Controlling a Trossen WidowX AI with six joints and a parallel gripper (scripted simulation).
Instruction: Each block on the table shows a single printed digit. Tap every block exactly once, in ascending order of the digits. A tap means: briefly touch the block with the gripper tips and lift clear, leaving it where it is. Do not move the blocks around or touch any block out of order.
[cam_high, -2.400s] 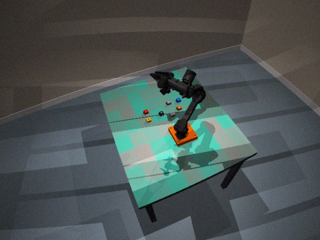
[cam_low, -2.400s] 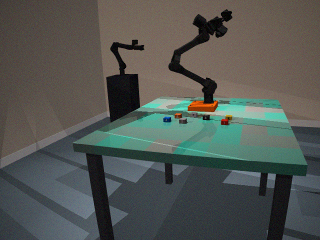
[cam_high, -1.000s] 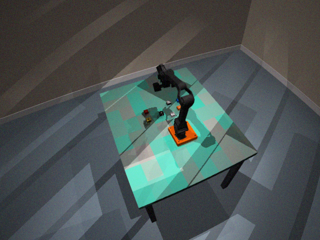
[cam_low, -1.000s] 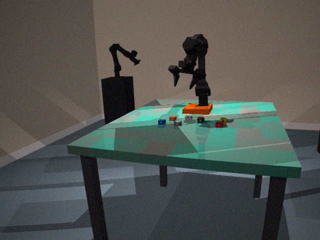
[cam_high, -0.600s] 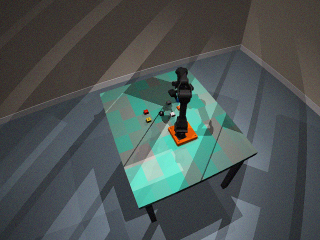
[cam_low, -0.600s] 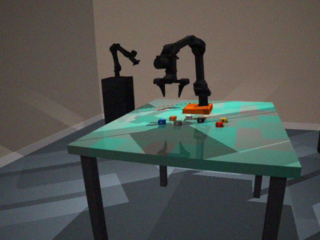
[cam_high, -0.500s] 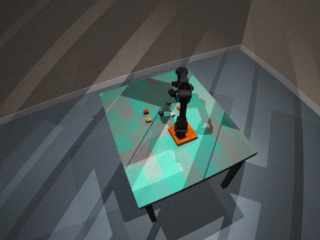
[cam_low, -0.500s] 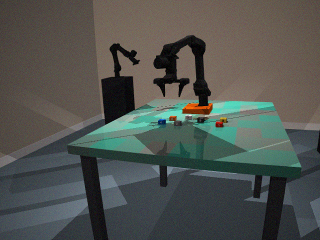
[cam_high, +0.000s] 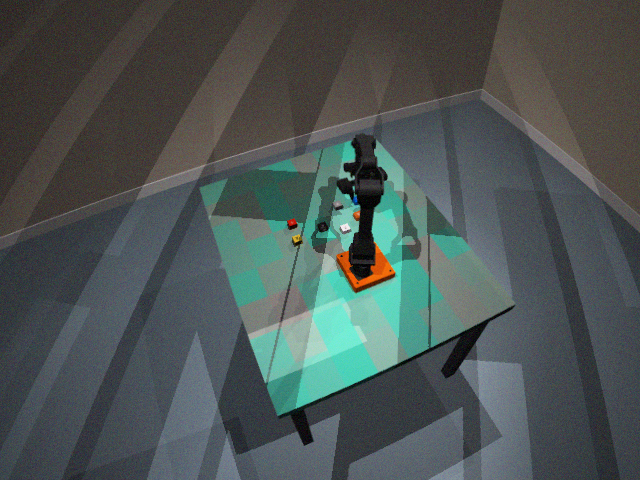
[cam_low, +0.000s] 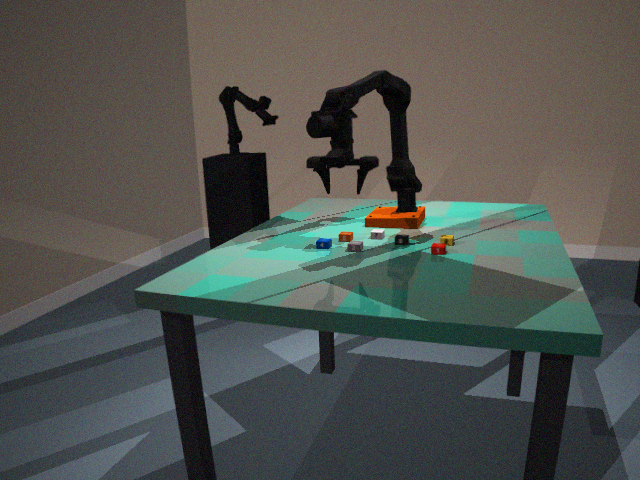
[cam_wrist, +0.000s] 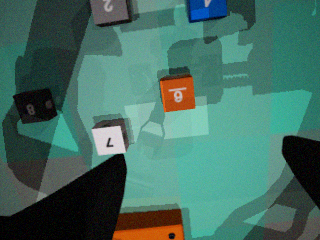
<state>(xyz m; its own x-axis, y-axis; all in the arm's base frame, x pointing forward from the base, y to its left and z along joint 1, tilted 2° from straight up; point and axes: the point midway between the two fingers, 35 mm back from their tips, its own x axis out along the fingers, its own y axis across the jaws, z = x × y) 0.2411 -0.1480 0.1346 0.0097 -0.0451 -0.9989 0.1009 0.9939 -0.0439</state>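
My gripper tip is now 260 mm to the right of the red block, 120 mm above it and 110 mm short of it. Also, from my gripper tip: orange block 120 mm below, 10 mm to the left, 10 mm ahead; then blue block 120 mm below, 90 mm ahead, 40 mm to the right; then white block 120 mm below, 90 mm to the left, 20 mm behind.
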